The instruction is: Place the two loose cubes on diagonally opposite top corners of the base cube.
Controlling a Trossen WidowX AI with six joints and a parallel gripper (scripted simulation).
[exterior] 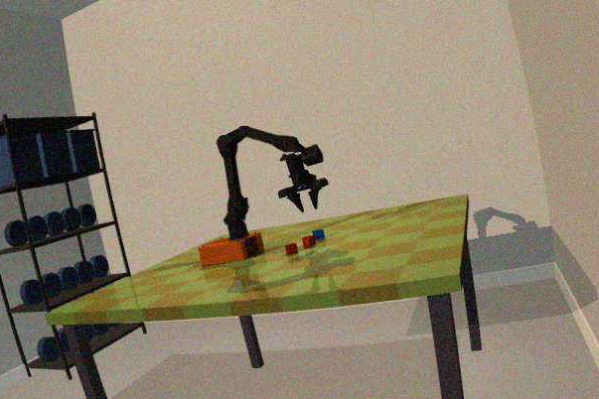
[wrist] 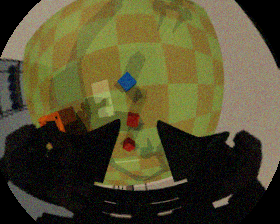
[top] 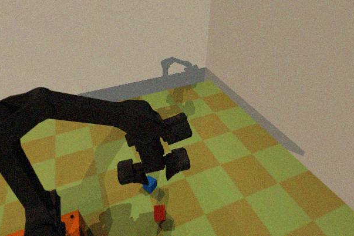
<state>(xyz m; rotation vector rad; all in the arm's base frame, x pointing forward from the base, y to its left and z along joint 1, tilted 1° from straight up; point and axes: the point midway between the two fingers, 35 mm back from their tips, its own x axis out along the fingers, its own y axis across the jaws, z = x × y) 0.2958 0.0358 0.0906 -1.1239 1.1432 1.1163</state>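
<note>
My gripper tip is 100 mm above the blue cube, 70 mm to the right of it and 20 mm past it.
</note>
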